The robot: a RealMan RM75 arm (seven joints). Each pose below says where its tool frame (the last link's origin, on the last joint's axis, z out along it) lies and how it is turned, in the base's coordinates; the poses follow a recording.
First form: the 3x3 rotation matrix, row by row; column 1 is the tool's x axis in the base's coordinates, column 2 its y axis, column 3 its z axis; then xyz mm. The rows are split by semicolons.
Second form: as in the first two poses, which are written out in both.
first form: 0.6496 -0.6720 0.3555; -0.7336 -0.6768 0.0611; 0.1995 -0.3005 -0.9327; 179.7 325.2 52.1
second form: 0.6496 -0.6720 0.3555 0.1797; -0.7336 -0.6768 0.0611 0.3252; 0.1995 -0.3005 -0.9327 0.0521; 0 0 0 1
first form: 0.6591 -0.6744 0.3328; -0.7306 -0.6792 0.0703; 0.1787 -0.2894 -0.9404; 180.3 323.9 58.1
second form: 0.6591 -0.6744 0.3328 0.1803; -0.7306 -0.6792 0.0703 0.3239; 0.1787 -0.2894 -0.9404 0.0581; 0 0 0 1
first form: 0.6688 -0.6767 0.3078; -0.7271 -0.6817 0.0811; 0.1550 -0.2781 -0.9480; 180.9 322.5 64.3
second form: 0.6688 -0.6767 0.3078 0.1809; -0.7271 -0.6817 0.0811 0.3225; 0.1550 -0.2781 -0.9480 0.0643; 0 0 0 1
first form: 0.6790 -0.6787 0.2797; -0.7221 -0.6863 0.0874; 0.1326 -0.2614 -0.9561; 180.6 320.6 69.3
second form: 0.6790 -0.6787 0.2797 0.1806; -0.7221 -0.6863 0.0874 0.3206; 0.1326 -0.2614 -0.9561 0.0693; 0 0 0 1
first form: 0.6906 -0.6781 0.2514; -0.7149 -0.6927 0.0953; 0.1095 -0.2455 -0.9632; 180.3 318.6 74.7
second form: 0.6906 -0.6781 0.2514 0.1803; -0.7149 -0.6927 0.0953 0.3186; 0.1095 -0.2455 -0.9632 0.0747; 0 0 0 1
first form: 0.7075 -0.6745 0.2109; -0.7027 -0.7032 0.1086; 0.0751 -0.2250 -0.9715; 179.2 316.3 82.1
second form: 0.7075 -0.6745 0.2109 0.1792; -0.7027 -0.7032 0.1086 0.3163; 0.0751 -0.2250 -0.9715 0.0821; 0 0 0 1
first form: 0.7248 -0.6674 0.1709; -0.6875 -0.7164 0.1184; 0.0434 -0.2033 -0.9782; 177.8 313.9 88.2
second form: 0.7248 -0.6674 0.1709 0.1778; -0.6875 -0.7164 0.1184 0.3139; 0.0434 -0.2033 -0.9782 0.0882; 0 0 0 1
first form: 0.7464 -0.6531 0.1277; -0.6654 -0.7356 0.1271; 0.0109 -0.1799 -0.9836; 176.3 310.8 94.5
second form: 0.7464 -0.6531 0.1277 0.1763; -0.6654 -0.7356 0.1271 0.3108; 0.0109 -0.1799 -0.9836 0.0945; 0 0 0 1
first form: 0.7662 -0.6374 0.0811; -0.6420 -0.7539 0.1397; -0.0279 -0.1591 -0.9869; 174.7 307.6 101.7
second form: 0.7662 -0.6374 0.0811 0.1747; -0.6420 -0.7539 0.1397 0.3076; -0.0279 -0.1591 -0.9869 0.1017; 0 0 0 1
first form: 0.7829 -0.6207 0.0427; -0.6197 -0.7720 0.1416; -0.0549 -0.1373 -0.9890; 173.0 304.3 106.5
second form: 0.7829 -0.6207 0.0427 0.1730; -0.6197 -0.7720 0.1416 0.3043; -0.0549 -0.1373 -0.9890 0.1065; 0 0 0 1
